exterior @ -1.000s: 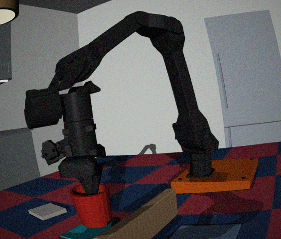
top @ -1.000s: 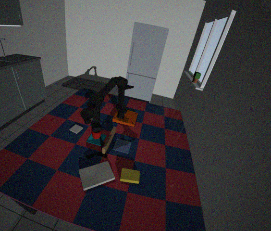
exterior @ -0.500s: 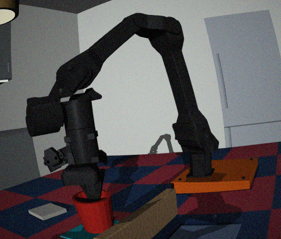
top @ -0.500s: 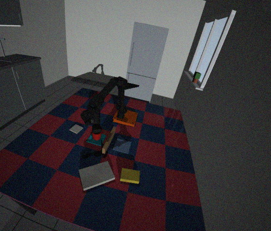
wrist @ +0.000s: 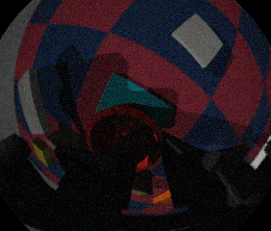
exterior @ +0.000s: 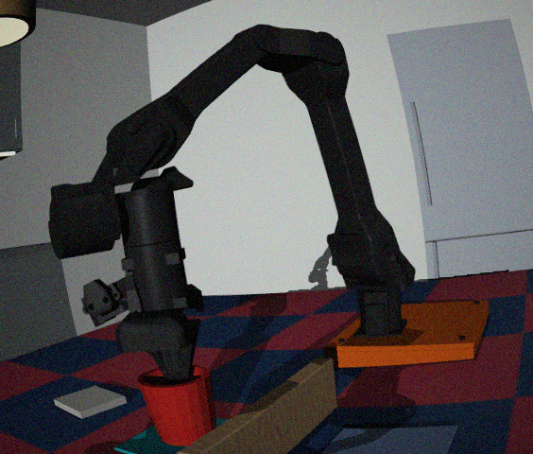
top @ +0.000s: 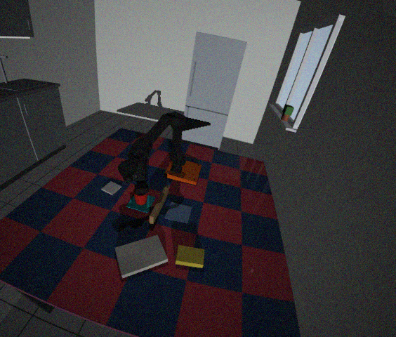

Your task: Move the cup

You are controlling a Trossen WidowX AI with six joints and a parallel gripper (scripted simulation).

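My gripper tip is 20 mm short of the red cup, 10 mm to the right of it and 10 mm above it. The rest, counted from my gripper tip: teal pad: 30 mm ahead, 10 mm to the left, 50 mm below; then wooden bar: 40 mm ahead, 120 mm to the left, 30 mm below; then grey-blue pad: 50 mm ahead, 220 mm to the left, 50 mm below.
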